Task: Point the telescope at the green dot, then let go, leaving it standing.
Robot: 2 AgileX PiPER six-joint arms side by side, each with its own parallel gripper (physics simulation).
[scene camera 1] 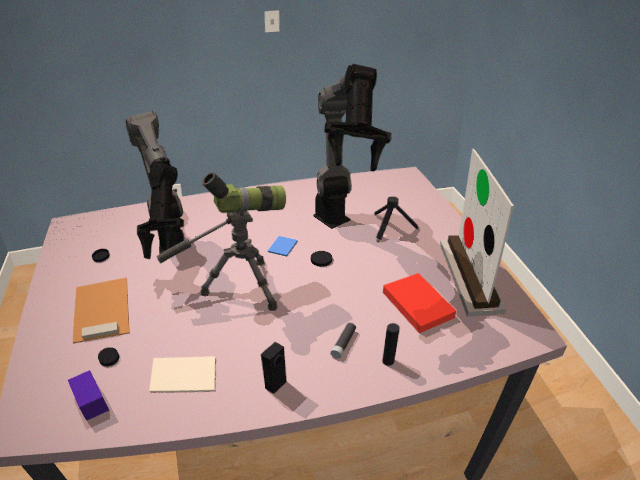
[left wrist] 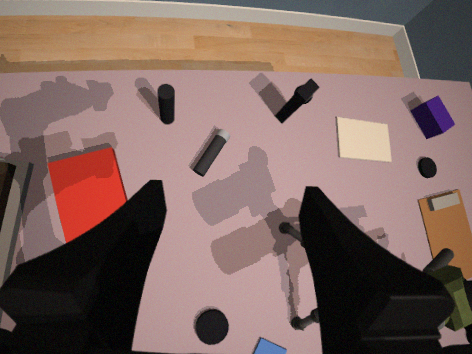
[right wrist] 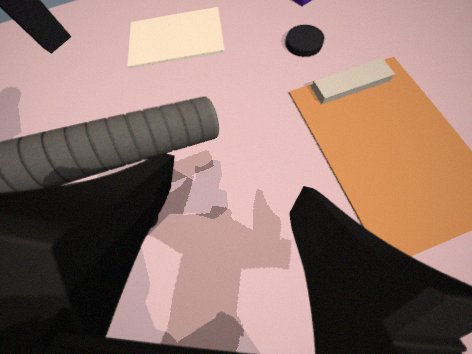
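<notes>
A green telescope (scene camera 1: 253, 198) (left wrist: 456, 300) stands upright on a dark tripod (scene camera 1: 240, 250), its wide front end facing right in scene camera 1. Its ribbed pan handle (scene camera 1: 174, 251) (right wrist: 115, 134) slopes down to the left. A white board (scene camera 1: 478, 222) at the right carries a green dot (scene camera 1: 482, 187) above a red and a black dot. My right gripper (scene camera 1: 153, 242) (right wrist: 237, 186) is open and empty, close to the handle's end; one finger overlaps the handle's lower edge in the right wrist view. My left gripper (scene camera 1: 356, 160) (left wrist: 233, 198) is open and empty, raised above the table, away from the telescope.
A small tripod (scene camera 1: 392, 202), a red box (scene camera 1: 419, 301), a dark cylinder (scene camera 1: 391, 344), a flashlight (scene camera 1: 343, 341), a black box (scene camera 1: 273, 367) and a black disc (scene camera 1: 321, 258) stand or lie around. An orange clipboard (scene camera 1: 101, 304) (right wrist: 380, 150), cream pad (scene camera 1: 183, 374) and purple box (scene camera 1: 88, 395) lie left.
</notes>
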